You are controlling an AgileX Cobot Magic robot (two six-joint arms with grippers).
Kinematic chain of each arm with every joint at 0, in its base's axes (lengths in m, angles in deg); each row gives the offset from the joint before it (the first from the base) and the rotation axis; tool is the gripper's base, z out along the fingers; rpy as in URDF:
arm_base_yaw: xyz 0 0 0.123 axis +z
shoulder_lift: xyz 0 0 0 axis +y
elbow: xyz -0.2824 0 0.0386 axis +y
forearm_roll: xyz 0.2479 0 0.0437 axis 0.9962 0 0.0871
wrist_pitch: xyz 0 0 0 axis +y
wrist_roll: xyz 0.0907 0 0.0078 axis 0.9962 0 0.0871
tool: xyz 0 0 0 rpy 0 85 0
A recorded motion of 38 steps. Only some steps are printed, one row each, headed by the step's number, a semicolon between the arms.
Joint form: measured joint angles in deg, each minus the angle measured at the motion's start. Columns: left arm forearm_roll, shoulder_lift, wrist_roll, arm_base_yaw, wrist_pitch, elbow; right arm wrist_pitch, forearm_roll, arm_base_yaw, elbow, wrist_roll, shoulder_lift.
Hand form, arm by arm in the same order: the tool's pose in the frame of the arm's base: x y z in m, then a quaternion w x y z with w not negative. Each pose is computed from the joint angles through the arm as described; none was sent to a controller.
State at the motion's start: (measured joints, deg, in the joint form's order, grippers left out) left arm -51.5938 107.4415 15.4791 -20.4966 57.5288 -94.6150; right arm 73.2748 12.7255 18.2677 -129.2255 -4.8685 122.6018
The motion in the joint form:
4: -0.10 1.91 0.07 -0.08 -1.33 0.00; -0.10 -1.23 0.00 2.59 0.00 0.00
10: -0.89 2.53 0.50 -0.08 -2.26 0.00; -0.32 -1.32 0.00 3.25 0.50 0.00
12: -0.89 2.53 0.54 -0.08 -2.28 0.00; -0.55 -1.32 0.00 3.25 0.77 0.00
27: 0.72 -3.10 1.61 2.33 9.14 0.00; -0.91 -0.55 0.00 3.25 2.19 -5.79
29: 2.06 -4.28 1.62 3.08 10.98 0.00; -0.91 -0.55 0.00 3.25 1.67 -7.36
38: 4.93 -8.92 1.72 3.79 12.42 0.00; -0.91 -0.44 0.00 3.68 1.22 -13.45
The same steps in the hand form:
4: 0.3749 -0.2042 0.3010 0.16967 0.11918 0.88695 -0.41271; 0.4392 0.1633 0.3209 0.20945 -0.18779 0.95141 0.12521
10: 0.3780 -0.2054 0.2976 0.17282 0.11397 0.88566 -0.41564; 0.4393 0.1631 0.3177 0.20532 -0.18313 0.95327 0.12485
12: 0.3780 -0.2054 0.2976 0.17312 0.11420 0.88561 -0.41555; 0.4396 0.1632 0.3179 0.20696 -0.18060 0.95330 0.12555
27: 0.3508 -0.1834 0.3327 0.14205 0.17063 0.88087 -0.41806; 0.4187 0.1575 0.3647 0.25551 -0.17067 0.94097 0.14197
29: 0.3464 -0.1762 0.3386 0.14048 0.17935 0.88347 -0.40936; 0.4123 0.1554 0.3769 0.26911 -0.17565 0.93616 0.14256
38: 0.3293 -0.1638 0.3652 0.17015 0.20079 0.88244 -0.38993; 0.3846 0.1464 0.4200 0.31582 -0.18158 0.91939 0.14834

